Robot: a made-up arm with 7 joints.
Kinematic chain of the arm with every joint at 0, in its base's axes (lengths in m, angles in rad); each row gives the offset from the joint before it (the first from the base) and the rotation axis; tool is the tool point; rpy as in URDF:
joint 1: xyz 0 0 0.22 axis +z
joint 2: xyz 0 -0.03 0.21 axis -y
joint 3: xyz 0 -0.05 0.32 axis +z
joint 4: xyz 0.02 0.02 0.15 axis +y
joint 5: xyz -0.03 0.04 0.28 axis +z
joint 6: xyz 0 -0.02 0.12 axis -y
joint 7: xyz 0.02 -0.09 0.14 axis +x
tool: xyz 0 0 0 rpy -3.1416 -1.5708 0
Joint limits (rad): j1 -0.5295..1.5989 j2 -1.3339..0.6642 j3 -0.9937..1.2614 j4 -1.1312..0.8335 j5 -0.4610..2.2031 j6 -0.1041..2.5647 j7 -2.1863..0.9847
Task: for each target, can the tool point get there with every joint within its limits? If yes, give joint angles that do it. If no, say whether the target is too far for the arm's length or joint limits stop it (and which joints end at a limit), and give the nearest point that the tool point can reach.
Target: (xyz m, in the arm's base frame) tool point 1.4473 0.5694 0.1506
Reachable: no: too far | nearest point 0.9287 0.3654 0.3402 | short by 0.589 m
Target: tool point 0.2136 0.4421 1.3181
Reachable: yes | joints 1.2365 -0.4168 0.8614 0.1737 0.0340 0.2404 -0.3658
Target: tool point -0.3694 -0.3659 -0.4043
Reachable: no: joint limits stop it (at a limit: joint 2, joint 4, joint 5) | nearest point -0.4528 -0.4485 0.5199 | short by 0.932 m
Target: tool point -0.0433 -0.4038 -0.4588
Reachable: no: joint limits stop it (at a limit: joint 1, joint 2, joint 4, joint 5) | nearest point 0.4992 -0.5274 0.2047 | short by 0.866 m
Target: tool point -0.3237 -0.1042 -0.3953
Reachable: no: joint limits stop it (at a limit: joint 2, joint 4, joint 5) | nearest point -0.5817 -0.1872 0.5254 | short by 0.960 m
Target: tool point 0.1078 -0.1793 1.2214
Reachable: yes | joints 1.4353 -0.3608 -0.0657 -0.9150 0.3101 1.0708 -0.0922
